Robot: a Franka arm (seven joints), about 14 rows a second.
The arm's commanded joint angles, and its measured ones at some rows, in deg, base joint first. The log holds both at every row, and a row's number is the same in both.
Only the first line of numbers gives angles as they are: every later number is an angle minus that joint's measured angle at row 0.
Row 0, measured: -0.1, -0.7, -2.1, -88.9, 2.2, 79.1, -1.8
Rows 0 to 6, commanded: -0.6, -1.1, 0.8, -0.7, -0.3, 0.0, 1.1; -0.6, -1.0, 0.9, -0.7, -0.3, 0.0, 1.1; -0.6, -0.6, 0.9, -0.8, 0.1, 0.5, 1.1; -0.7, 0.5, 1.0, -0.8, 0.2, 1.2, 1.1; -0.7, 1.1, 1.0, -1.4, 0.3, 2.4, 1.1; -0.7, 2.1, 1.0, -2.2, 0.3, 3.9, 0.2; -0.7, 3.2, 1.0, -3.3, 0.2, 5.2, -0.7
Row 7, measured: 0.0, 1.5, 0.4, -1.6, 0.0, 2.7, 0.1
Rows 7 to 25, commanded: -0.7, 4.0, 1.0, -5.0, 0.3, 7.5, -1.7; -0.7, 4.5, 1.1, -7.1, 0.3, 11.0, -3.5; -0.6, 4.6, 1.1, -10.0, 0.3, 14.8, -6.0; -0.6, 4.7, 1.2, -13.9, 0.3, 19.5, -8.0; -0.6, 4.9, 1.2, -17.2, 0.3, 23.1, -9.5; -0.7, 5.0, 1.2, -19.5, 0.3, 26.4, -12.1; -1.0, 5.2, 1.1, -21.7, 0.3, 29.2, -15.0; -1.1, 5.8, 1.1, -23.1, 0.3, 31.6, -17.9; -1.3, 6.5, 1.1, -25.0, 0.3, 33.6, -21.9; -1.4, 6.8, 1.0, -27.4, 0.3, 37.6, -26.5; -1.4, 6.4, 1.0, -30.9, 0.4, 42.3, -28.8; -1.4, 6.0, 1.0, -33.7, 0.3, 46.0, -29.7; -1.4, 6.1, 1.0, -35.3, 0.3, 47.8, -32.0; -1.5, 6.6, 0.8, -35.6, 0.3, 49.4, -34.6; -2.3, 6.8, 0.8, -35.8, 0.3, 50.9, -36.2; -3.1, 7.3, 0.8, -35.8, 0.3, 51.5, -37.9; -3.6, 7.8, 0.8, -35.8, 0.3, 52.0, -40.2; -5.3, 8.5, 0.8, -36.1, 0.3, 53.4, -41.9; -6.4, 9.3, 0.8, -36.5, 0.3, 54.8, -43.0
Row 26, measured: -3.9, 8.2, 0.6, -35.6, 0.1, 52.0, -39.4
